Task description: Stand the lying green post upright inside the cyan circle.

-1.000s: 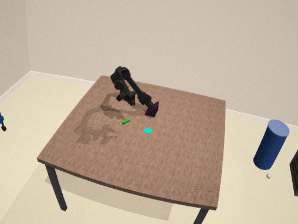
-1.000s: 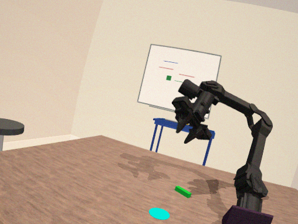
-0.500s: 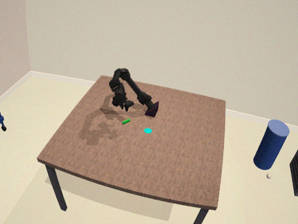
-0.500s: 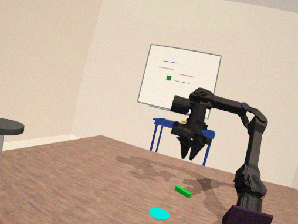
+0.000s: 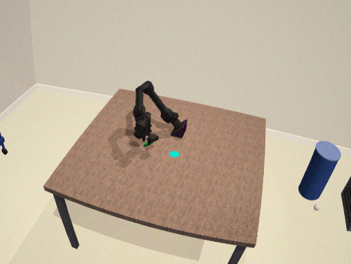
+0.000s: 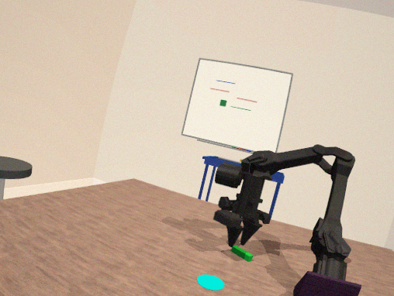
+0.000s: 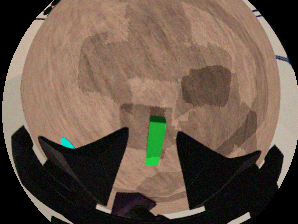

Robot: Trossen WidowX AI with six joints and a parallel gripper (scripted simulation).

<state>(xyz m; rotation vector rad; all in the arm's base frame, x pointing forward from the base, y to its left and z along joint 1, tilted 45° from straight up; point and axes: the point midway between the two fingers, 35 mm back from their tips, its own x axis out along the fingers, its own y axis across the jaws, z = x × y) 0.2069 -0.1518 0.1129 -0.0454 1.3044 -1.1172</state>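
The green post lies 20 mm behind my gripper tip, 10 mm to the left of it and 10 mm below it. The rest, counted from my gripper tip: cyan circle 200 mm to the left, 40 mm ahead, 20 mm below.
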